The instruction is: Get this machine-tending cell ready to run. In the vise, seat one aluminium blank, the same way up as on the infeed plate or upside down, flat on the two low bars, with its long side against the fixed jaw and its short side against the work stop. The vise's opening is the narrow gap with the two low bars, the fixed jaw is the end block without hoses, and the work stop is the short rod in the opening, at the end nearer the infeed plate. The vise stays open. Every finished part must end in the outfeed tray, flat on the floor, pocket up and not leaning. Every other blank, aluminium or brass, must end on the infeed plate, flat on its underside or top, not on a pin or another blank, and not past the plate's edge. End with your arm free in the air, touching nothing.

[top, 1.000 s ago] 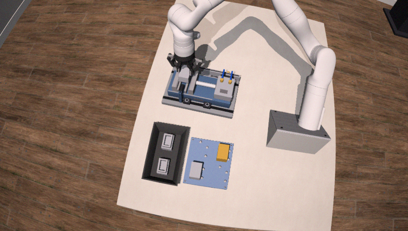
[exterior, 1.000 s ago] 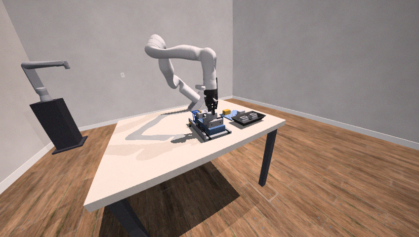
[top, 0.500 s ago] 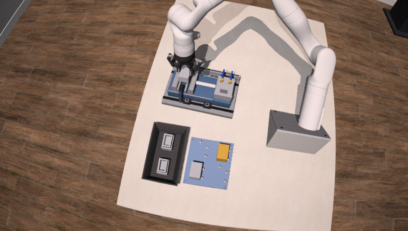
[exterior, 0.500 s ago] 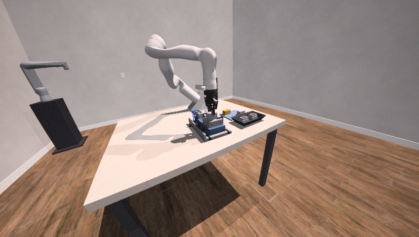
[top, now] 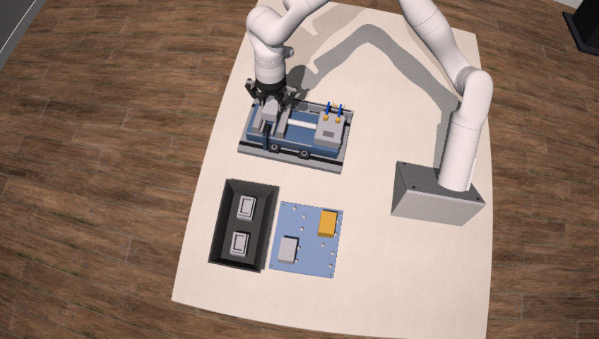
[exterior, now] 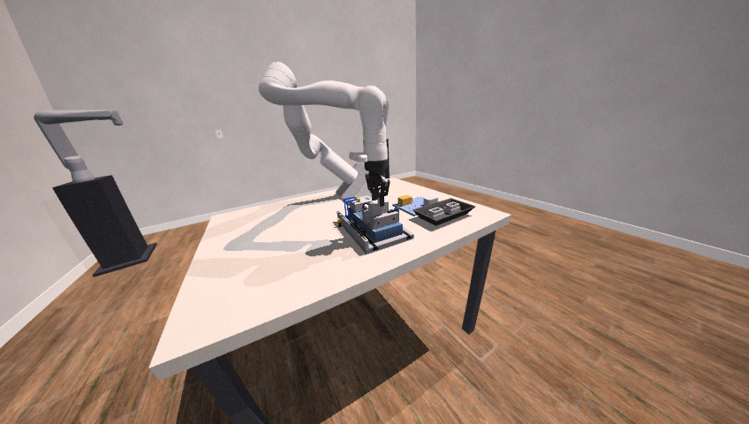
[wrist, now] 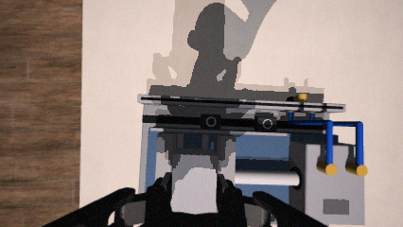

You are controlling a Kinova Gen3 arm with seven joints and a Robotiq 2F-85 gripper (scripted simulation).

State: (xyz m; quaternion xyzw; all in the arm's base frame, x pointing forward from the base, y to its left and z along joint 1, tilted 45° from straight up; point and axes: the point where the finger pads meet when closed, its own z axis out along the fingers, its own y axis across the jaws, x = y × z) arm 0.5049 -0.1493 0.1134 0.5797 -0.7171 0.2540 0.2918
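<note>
My gripper is now 80 mm past the white rod, 60 mm above it and 20 mm to the right of it. Also, from my hand: hose block (160 mm behind, 60 mm below, 30 mm to the left); then blue vise (100 mm below, 70 mm behind, 20 mm to the left); then brass blank (290 mm to the left, 170 mm behind, 120 mm below).
</note>
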